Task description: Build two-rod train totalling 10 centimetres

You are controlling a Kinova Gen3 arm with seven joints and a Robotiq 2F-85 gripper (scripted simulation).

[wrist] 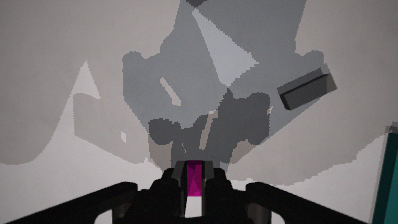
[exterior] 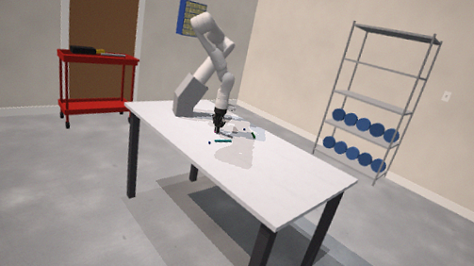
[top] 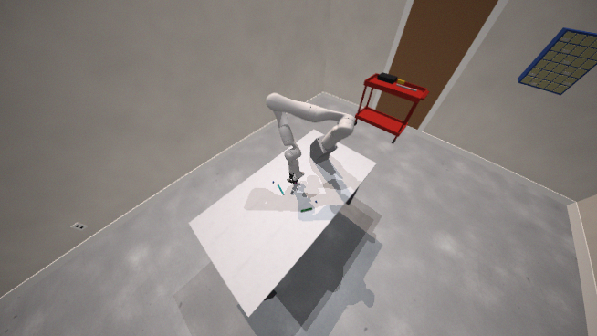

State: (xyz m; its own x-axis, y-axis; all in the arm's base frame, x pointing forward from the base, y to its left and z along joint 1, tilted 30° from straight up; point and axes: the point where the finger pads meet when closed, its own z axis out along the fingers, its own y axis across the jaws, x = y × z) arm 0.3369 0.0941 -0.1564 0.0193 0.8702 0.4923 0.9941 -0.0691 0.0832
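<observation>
Right now the grey rod is 7 cm ahead of my hand, 5 cm to the left of it and 1 cm below it. Round my hand: turquoise rod (12 cm ahead, 2 cm to the right, 1 cm below); then magenta rod (1 cm below); then blue rod (13 cm ahead, 12 cm to the right, 1 cm below).
</observation>
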